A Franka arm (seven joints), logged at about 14 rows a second.
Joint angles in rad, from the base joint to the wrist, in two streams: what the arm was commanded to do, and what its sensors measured. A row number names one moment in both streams.
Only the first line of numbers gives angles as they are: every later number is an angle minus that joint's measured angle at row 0.
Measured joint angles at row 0: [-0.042 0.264 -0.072 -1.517 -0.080 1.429 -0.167]
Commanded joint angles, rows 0 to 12: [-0.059 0.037 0.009 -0.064 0.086 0.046 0.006]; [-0.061 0.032 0.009 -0.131 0.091 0.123 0.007]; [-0.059 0.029 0.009 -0.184 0.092 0.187 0.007]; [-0.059 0.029 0.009 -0.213 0.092 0.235 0.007]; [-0.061 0.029 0.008 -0.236 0.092 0.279 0.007]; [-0.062 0.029 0.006 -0.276 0.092 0.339 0.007]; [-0.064 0.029 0.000 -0.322 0.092 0.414 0.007]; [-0.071 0.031 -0.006 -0.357 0.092 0.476 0.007]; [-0.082 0.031 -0.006 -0.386 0.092 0.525 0.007]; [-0.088 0.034 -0.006 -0.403 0.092 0.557 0.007]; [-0.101 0.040 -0.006 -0.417 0.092 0.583 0.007]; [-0.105 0.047 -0.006 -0.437 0.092 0.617 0.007]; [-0.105 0.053 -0.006 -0.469 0.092 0.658 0.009]
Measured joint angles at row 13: [-0.087 0.061 -0.016 -0.410 0.079 0.595 0.001]
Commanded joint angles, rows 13 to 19: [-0.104 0.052 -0.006 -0.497 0.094 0.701 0.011]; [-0.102 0.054 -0.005 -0.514 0.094 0.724 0.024]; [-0.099 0.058 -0.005 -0.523 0.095 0.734 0.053]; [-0.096 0.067 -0.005 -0.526 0.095 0.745 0.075]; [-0.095 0.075 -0.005 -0.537 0.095 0.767 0.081]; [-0.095 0.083 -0.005 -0.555 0.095 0.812 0.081]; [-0.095 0.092 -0.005 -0.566 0.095 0.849 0.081]
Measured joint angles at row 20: [-0.092 0.078 -0.009 -0.539 0.082 0.785 0.064]
